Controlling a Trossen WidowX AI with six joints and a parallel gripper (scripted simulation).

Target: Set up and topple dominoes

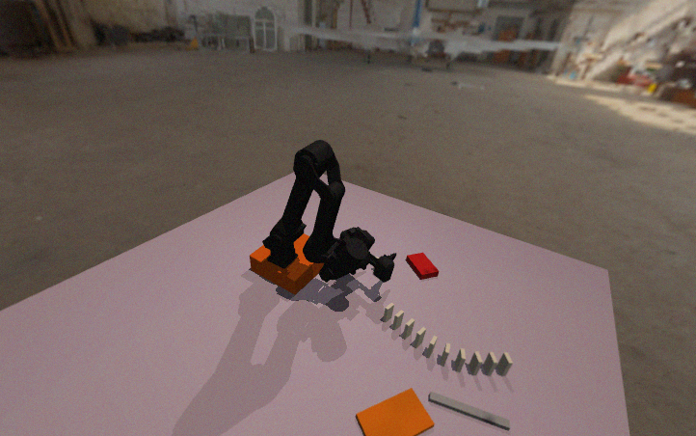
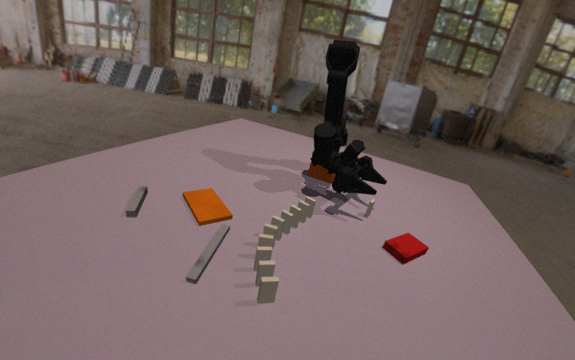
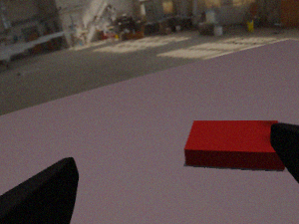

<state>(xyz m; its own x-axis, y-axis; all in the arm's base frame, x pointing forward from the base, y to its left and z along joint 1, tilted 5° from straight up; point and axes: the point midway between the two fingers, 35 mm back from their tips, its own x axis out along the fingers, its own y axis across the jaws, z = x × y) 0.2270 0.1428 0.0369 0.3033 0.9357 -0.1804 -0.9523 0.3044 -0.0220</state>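
Right now my gripper tip is 10 cm short of the red block, 9 cm to the right of it and 9 cm above it. Round my gripper tip: short grey bar (51 cm to the right, 29 cm ahead, 9 cm below); orange flat plate (38 cm to the right, 21 cm ahead, 9 cm below).
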